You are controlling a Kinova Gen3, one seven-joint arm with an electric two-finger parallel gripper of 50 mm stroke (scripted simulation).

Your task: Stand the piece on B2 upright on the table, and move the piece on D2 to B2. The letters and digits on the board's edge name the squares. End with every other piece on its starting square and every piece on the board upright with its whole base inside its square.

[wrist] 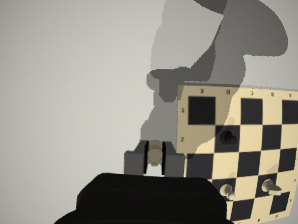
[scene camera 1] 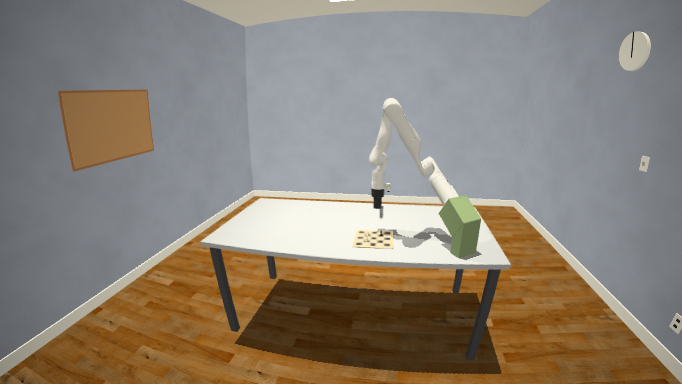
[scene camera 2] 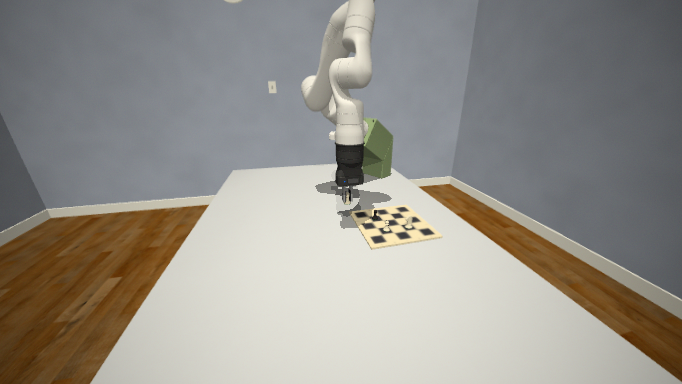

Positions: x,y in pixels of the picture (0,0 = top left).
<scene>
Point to a chessboard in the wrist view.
254,116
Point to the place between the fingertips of my gripper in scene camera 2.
347,200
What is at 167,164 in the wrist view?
My gripper.
</scene>
